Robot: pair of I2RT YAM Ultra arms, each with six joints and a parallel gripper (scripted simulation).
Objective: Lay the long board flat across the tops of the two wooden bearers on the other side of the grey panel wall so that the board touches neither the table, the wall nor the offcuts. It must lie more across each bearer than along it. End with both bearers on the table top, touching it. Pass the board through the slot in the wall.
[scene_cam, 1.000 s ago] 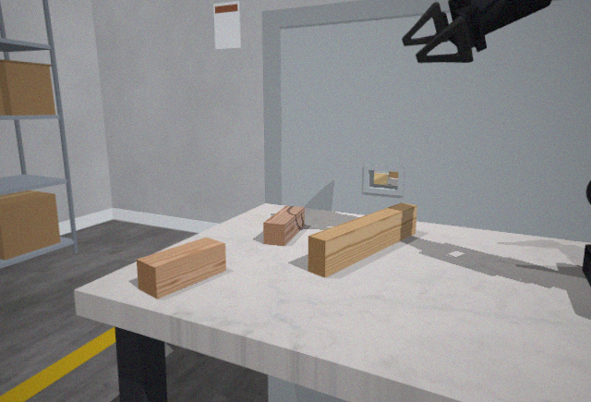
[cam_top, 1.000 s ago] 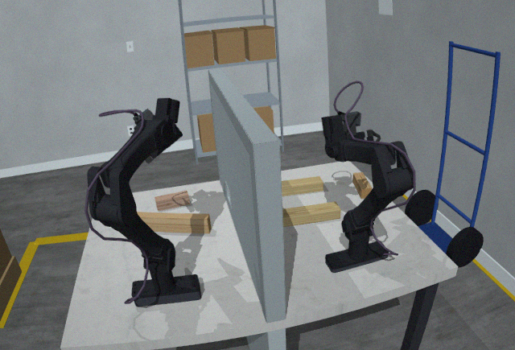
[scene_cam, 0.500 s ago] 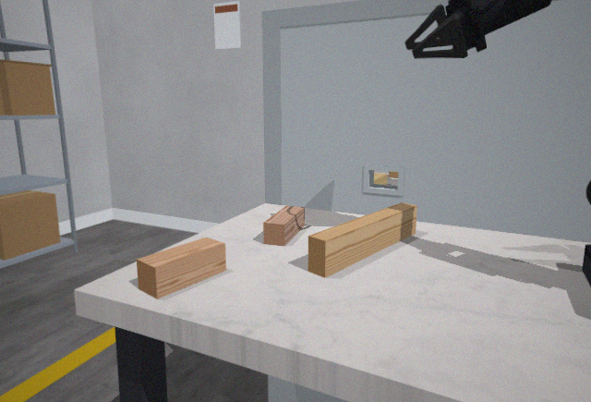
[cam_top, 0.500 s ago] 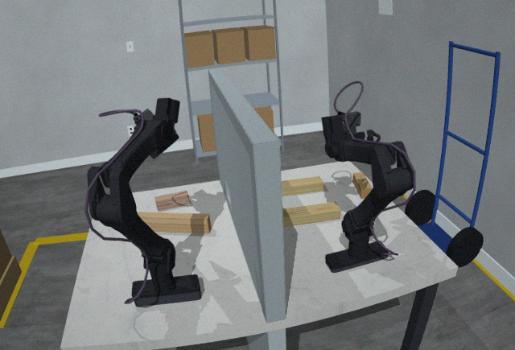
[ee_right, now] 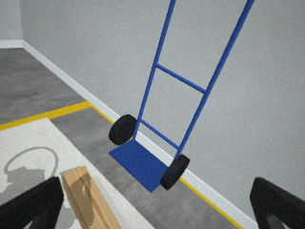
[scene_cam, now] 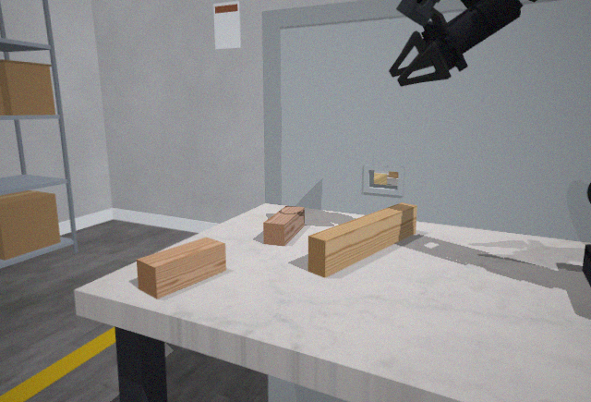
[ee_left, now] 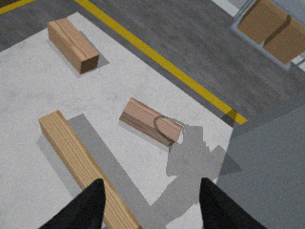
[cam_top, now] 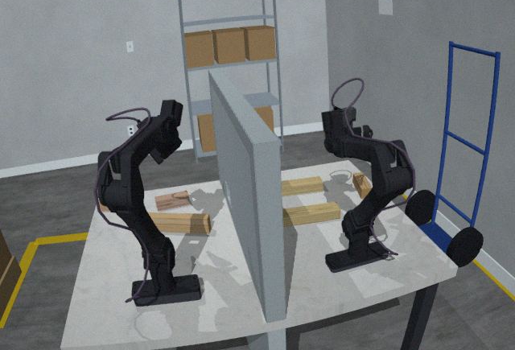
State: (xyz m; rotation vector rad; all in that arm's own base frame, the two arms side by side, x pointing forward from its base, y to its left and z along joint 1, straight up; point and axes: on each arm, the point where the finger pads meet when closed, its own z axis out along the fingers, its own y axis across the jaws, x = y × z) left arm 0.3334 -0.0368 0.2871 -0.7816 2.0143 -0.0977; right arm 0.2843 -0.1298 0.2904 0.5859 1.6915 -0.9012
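Right now the long board is 40 mm ahead of my left hand, 20 mm to the left of it and 290 mm below it.
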